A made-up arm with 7 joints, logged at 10 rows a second.
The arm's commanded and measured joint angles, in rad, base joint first. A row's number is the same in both.
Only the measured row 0 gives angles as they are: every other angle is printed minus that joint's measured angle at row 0.
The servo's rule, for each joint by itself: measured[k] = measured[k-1] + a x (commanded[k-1-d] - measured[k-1]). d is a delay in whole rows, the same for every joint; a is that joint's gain. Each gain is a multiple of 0.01, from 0.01 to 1. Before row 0 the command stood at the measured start. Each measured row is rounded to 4 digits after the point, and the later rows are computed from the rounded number. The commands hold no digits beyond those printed.
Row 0, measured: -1.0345, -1.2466, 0.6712, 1.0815, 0.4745, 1.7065, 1.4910
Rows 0 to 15, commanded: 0.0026, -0.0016, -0.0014, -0.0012, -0.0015, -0.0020, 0.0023; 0.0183, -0.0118, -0.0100, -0.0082, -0.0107, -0.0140, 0.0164; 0.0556, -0.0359, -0.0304, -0.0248, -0.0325, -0.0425, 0.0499; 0.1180, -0.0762, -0.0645, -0.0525, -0.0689, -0.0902, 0.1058; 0.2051, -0.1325, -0.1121, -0.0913, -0.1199, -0.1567, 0.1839; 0.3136, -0.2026, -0.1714, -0.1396, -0.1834, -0.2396, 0.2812; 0.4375, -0.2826, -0.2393, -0.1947, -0.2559, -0.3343, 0.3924; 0.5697, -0.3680, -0.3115, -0.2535, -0.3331, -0.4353, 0.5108; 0.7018, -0.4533, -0.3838, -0.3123, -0.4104, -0.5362, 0.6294; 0.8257, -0.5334, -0.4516, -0.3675, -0.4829, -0.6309, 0.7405; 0.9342, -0.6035, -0.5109, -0.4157, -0.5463, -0.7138, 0.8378; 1.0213, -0.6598, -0.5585, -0.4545, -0.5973, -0.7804, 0.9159; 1.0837, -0.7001, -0.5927, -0.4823, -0.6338, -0.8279, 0.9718; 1.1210, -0.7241, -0.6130, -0.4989, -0.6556, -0.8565, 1.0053; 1.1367, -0.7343, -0.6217, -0.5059, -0.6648, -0.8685, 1.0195; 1.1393, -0.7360, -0.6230, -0.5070, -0.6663, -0.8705, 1.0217
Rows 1 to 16, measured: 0.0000, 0.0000, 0.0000, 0.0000, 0.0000, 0.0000, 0.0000; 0.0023, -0.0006, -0.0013, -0.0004, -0.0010, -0.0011, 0.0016; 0.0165, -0.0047, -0.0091, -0.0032, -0.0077, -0.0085, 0.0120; 0.0513, -0.0162, -0.0283, -0.0110, -0.0248, -0.0279, 0.0385; 0.1107, -0.0384, -0.0609, -0.0259, -0.0552, -0.0634, 0.0856; 0.1947, -0.0732, -0.1070, -0.0494, -0.0998, -0.1166, 0.1544; 0.3005, -0.1211, -0.1650, -0.0819, -0.1575, -0.1867, 0.2432; 0.4224, -0.1809, -0.2319, -0.1225, -0.2254, -0.2708, 0.3476; 0.5535, -0.2501, -0.3035, -0.1697, -0.2997, -0.3646, 0.4618; 0.6855, -0.3253, -0.3758, -0.2210, -0.3761, -0.4624, 0.5791; 0.8103, -0.4023, -0.4440, -0.2737, -0.4498, -0.5584, 0.6921; 0.9206, -0.4767, -0.5042, -0.3248, -0.5164, -0.6470, 0.7941; 1.0102, -0.5444, -0.5531, -0.3715, -0.5722, -0.7230, 0.8794; 1.0756, -0.6020, -0.5887, -0.4114, -0.6147, -0.7828, 0.9441; 1.1160, -0.6472, -0.6106, -0.4429, -0.6429, -0.8248, 0.9869; 1.1344, -0.6794, -0.6206, -0.4656, -0.6580, -0.8497, 1.0097
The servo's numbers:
d 1
a 0.89 0.37 0.90 0.36 0.69 0.57 0.70

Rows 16 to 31, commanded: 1.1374, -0.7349, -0.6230, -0.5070, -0.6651, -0.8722, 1.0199; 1.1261, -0.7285, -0.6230, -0.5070, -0.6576, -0.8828, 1.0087; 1.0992, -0.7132, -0.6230, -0.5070, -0.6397, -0.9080, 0.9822; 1.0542, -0.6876, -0.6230, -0.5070, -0.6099, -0.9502, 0.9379; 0.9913, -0.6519, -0.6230, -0.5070, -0.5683, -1.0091, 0.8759; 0.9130, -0.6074, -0.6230, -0.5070, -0.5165, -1.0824, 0.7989; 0.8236, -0.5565, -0.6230, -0.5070, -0.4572, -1.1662, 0.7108; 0.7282, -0.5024, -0.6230, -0.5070, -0.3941, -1.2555, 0.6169; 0.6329, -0.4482, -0.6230, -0.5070, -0.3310, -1.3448, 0.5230; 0.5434, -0.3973, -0.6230, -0.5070, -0.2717, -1.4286, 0.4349; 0.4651, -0.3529, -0.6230, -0.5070, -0.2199, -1.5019, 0.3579; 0.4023, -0.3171, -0.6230, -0.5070, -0.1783, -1.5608, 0.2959; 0.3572, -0.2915, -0.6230, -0.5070, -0.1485, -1.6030, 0.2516; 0.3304, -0.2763, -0.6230, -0.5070, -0.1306, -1.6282, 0.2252; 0.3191, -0.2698, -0.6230, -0.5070, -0.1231, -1.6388, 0.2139; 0.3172, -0.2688, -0.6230, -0.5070, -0.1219, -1.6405, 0.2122
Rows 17 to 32, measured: 1.1388, -0.7003, -0.6228, -0.4805, -0.6637, -0.8616, 1.0181; 1.1376, -0.7131, -0.6230, -0.4900, -0.6647, -0.8676, 1.0194; 1.1274, -0.7188, -0.6230, -0.4961, -0.6598, -0.8763, 1.0119; 1.1023, -0.7167, -0.6230, -0.5000, -0.6459, -0.8944, 0.9911; 1.0595, -0.7059, -0.6230, -0.5025, -0.6211, -0.9262, 0.9539; 0.9988, -0.6859, -0.6230, -0.5041, -0.5847, -0.9735, 0.8993; 0.9224, -0.6569, -0.6230, -0.5051, -0.5376, -1.0356, 0.8290; 0.8345, -0.6198, -0.6230, -0.5058, -0.4821, -1.1100, 0.7463; 0.7399, -0.5764, -0.6230, -0.5062, -0.4214, -1.1929, 0.6557; 0.6447, -0.5290, -0.6230, -0.5065, -0.3590, -1.2795, 0.5628; 0.5545, -0.4803, -0.6230, -0.5067, -0.2988, -1.3645, 0.4733; 0.4749, -0.4332, -0.6230, -0.5068, -0.2444, -1.4428, 0.3925; 0.4103, -0.3902, -0.6230, -0.5069, -0.1988, -1.5101, 0.3249; 0.3630, -0.3537, -0.6230, -0.5069, -0.1641, -1.5631, 0.2736; 0.3340, -0.3251, -0.6230, -0.5069, -0.1410, -1.6002, 0.2397; 0.3207, -0.3046, -0.6230, -0.5069, -0.1286, -1.6222, 0.2216
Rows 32 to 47, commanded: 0.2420, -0.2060, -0.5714, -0.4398, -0.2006, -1.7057, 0.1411; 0.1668, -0.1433, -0.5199, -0.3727, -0.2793, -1.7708, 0.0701; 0.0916, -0.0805, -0.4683, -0.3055, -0.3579, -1.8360, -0.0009; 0.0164, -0.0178, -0.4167, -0.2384, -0.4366, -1.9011, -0.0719; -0.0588, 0.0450, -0.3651, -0.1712, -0.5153, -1.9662, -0.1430; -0.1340, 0.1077, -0.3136, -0.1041, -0.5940, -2.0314, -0.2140; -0.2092, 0.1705, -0.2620, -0.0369, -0.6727, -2.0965, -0.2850; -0.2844, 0.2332, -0.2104, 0.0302, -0.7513, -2.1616, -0.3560; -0.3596, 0.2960, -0.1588, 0.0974, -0.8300, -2.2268, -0.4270; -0.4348, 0.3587, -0.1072, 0.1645, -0.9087, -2.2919, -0.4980; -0.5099, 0.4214, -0.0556, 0.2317, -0.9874, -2.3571, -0.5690; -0.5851, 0.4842, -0.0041, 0.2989, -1.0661, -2.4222, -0.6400; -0.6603, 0.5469, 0.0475, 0.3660, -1.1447, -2.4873, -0.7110; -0.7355, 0.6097, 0.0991, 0.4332, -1.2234, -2.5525, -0.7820; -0.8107, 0.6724, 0.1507, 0.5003, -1.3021, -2.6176, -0.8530; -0.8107, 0.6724, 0.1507, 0.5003, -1.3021, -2.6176, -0.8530
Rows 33 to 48, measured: 0.3176, -0.2914, -0.6230, -0.5069, -0.1240, -1.6326, 0.2150; 0.2503, -0.2598, -0.5766, -0.4827, -0.1769, -1.6743, 0.1633; 0.1760, -0.2167, -0.5256, -0.4431, -0.2476, -1.7293, 0.0981; 0.1009, -0.1663, -0.4740, -0.3936, -0.3237, -1.7901, 0.0288; 0.0257, -0.1114, -0.4224, -0.3377, -0.4016, -1.8534, -0.0417; -0.0495, -0.0535, -0.3708, -0.2778, -0.4801, -1.9177, -0.1126; -0.1247, 0.0061, -0.3193, -0.2153, -0.5587, -1.9825, -0.1836; -0.1999, 0.0669, -0.2677, -0.1511, -0.6374, -2.0475, -0.2546; -0.2751, 0.1284, -0.2161, -0.0858, -0.7160, -2.1125, -0.3256; -0.3503, 0.1904, -0.1645, -0.0198, -0.7947, -2.1777, -0.3966; -0.4255, 0.2527, -0.1129, 0.0465, -0.8734, -2.2428, -0.4676; -0.5006, 0.3151, -0.0613, 0.1132, -0.9521, -2.3080, -0.5386; -0.5758, 0.3777, -0.0098, 0.1801, -1.0308, -2.3731, -0.6096; -0.6510, 0.4403, 0.0418, 0.2470, -1.1094, -2.4382, -0.6806; -0.7262, 0.5030, 0.0934, 0.3140, -1.1881, -2.5034, -0.7516; -0.8014, 0.5657, 0.1450, 0.3811, -1.2668, -2.5685, -0.8226
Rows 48 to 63, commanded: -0.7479, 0.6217, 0.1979, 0.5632, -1.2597, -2.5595, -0.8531; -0.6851, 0.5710, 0.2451, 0.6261, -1.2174, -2.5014, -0.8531; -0.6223, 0.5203, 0.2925, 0.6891, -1.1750, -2.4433, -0.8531; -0.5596, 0.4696, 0.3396, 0.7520, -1.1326, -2.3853, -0.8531; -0.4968, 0.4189, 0.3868, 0.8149, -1.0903, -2.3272, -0.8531; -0.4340, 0.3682, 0.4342, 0.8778, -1.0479, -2.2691, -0.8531; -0.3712, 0.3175, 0.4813, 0.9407, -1.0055, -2.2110, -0.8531; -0.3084, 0.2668, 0.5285, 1.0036, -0.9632, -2.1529, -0.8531; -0.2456, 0.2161, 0.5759, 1.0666, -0.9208, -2.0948, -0.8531; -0.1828, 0.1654, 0.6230, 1.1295, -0.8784, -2.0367, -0.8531; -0.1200, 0.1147, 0.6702, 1.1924, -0.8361, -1.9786, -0.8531; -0.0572, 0.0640, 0.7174, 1.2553, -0.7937, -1.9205, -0.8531; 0.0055, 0.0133, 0.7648, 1.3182, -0.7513, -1.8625, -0.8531; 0.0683, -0.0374, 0.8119, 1.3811, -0.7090, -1.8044, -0.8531; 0.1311, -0.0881, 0.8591, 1.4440, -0.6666, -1.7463, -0.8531; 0.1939, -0.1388, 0.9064, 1.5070, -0.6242, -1.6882, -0.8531
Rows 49 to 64, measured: -0.8097, 0.6052, 0.1501, 0.4240, -1.2912, -2.5965, -0.8439; -0.7547, 0.6113, 0.1931, 0.4741, -1.2695, -2.5754, -0.8503; -0.6928, 0.5964, 0.2399, 0.5288, -1.2336, -2.5332, -0.8523; -0.6301, 0.5682, 0.2872, 0.5865, -1.1932, -2.4820, -0.8529; -0.5674, 0.5317, 0.3344, 0.6461, -1.1514, -2.4269, -0.8530; -0.5046, 0.4900, 0.3816, 0.7069, -1.1092, -2.3701, -0.8531; -0.4418, 0.4449, 0.4289, 0.7684, -1.0669, -2.3125, -0.8531; -0.3790, 0.3978, 0.4761, 0.8304, -1.0245, -2.2546, -0.8531; -0.3162, 0.3493, 0.5233, 0.8928, -0.9822, -2.1966, -0.8531; -0.2534, 0.3000, 0.5706, 0.9554, -0.9398, -2.1386, -0.8531; -0.1906, 0.2502, 0.6178, 1.0181, -0.8974, -2.0805, -0.8531; -0.1278, 0.2001, 0.6650, 1.0808, -0.8551, -2.0224, -0.8531; -0.0650, 0.1497, 0.7122, 1.1436, -0.8127, -1.9643, -0.8531; -0.0023, 0.0992, 0.7595, 1.2065, -0.7703, -1.9063, -0.8531; 0.0605, 0.0487, 0.8067, 1.2694, -0.7280, -1.8482, -0.8531; 0.1233, -0.0019, 0.8539, 1.3323, -0.6856, -1.7901, -0.8531
